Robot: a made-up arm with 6 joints.
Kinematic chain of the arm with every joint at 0, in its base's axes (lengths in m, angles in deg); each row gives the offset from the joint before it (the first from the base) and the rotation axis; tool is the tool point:
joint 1: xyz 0 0 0.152 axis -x
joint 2: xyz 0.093 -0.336 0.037 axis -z
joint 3: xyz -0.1 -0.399 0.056 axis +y
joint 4: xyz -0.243 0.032 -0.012 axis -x
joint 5: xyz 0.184 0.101 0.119 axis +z
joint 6: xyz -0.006 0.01 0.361 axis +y
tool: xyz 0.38 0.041 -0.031
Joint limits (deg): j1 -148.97..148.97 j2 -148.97..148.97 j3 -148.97..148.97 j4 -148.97..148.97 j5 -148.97..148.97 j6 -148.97..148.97
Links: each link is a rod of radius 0.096 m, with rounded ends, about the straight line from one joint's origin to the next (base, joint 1, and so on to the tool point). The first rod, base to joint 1, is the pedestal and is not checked.
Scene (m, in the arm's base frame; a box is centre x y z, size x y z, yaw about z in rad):
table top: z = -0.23
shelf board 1: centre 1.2 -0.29 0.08 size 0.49 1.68 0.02 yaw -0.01
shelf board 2: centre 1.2 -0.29 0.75 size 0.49 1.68 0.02 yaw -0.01
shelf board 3: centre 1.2 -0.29 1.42 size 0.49 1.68 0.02 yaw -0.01
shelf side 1: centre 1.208 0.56 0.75 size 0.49 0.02 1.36 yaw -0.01
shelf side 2: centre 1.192 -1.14 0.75 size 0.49 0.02 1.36 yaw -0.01
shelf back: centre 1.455 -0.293 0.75 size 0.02 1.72 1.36 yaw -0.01
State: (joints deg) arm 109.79 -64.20 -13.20 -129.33 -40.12 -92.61
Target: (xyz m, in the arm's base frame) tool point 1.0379 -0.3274 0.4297
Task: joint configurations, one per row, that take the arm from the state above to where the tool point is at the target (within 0.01 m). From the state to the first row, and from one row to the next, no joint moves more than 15 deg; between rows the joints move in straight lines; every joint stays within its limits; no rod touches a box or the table.
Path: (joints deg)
1: 115.99 -60.62 -10.52 -135.88 -45.13 -79.51
2: 122.19 -57.03 -7.85 -142.42 -50.14 -66.41
3: 128.39 -53.45 -5.17 -148.97 -55.15 -53.31
4: 129.16 -65.62 -12.41 -148.97 -56.27 -46.88
5: 129.93 -77.78 -19.65 -148.97 -57.39 -40.44
6: 130.70 -89.95 -26.88 -148.97 -58.51 -34.01
7: 124.41 -87.67 -28.82 -146.81 -52.80 -46.96
8: 118.13 -85.39 -30.76 -144.66 -47.09 -59.92
9: 111.84 -83.11 -32.70 -142.50 -41.39 -72.87

